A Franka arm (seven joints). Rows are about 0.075 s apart.
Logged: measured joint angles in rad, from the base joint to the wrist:
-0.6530 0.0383 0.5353 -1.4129 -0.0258 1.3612 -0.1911
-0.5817 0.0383 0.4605 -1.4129 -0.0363 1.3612 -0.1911
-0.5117 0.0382 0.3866 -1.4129 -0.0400 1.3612 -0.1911
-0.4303 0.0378 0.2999 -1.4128 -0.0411 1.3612 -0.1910
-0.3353 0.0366 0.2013 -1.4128 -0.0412 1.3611 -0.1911
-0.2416 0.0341 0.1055 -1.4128 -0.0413 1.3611 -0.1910
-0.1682 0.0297 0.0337 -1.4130 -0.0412 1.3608 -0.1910
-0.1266 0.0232 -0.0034 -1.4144 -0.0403 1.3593 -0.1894
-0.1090 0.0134 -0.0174 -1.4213 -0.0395 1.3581 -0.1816
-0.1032 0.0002 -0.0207 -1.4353 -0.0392 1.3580 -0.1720
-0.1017 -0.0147 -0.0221 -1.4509 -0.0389 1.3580 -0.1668
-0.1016 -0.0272 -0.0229 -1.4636 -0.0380 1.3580 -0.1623
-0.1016 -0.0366 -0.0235 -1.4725 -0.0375 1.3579 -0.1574
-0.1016 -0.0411 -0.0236 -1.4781 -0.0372 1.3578 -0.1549
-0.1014 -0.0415 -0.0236 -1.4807 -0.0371 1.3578 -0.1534
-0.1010 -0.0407 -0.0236 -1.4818 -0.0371 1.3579 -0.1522
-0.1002 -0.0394 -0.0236 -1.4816 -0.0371 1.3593 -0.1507
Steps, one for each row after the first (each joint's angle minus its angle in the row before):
0.0713 0.0000 -0.0748 0.0000 -0.0105 0.0000 0.0000
0.0700 -0.0001 -0.0739 0.0000 -0.0037 0.0000 0.0000
0.0814 -0.0004 -0.0867 0.0001 -0.0011 0.0000 0.0001
0.0950 -0.0012 -0.0986 0.0000 -0.0001 -0.0001 -0.0001
0.0937 -0.0025 -0.0958 0.0000 -0.0001 0.0000 0.0001
0.0734 -0.0044 -0.0718 -0.0002 0.0001 -0.0003 0.0000
0.0416 -0.0065 -0.0371 -0.0014 0.0009 -0.0015 0.0016
0.0176 -0.0098 -0.0140 -0.0069 0.0008 -0.0012 0.0078
0.0058 -0.0132 -0.0033 -0.0140 0.0003 -0.0001 0.0096
0.0015 -0.0149 -0.0014 -0.0156 0.0003 0.0000 0.0052
0.0001 -0.0125 -0.0008 -0.0127 0.0009 0.0000 0.0045
0.0000 -0.0094 -0.0006 -0.0089 0.0005 -0.0001 0.0049
0.0000 -0.0045 -0.0001 -0.0056 0.0003 -0.0001 0.0025
0.0002 -0.0004 0.0000 -0.0026 0.0001 0.0000 0.0015
0.0004 0.0008 0.0000 -0.0011 0.0000 0.0001 0.0012
0.0008 0.0013 0.0000 0.0002 0.0000 0.0014 0.0015

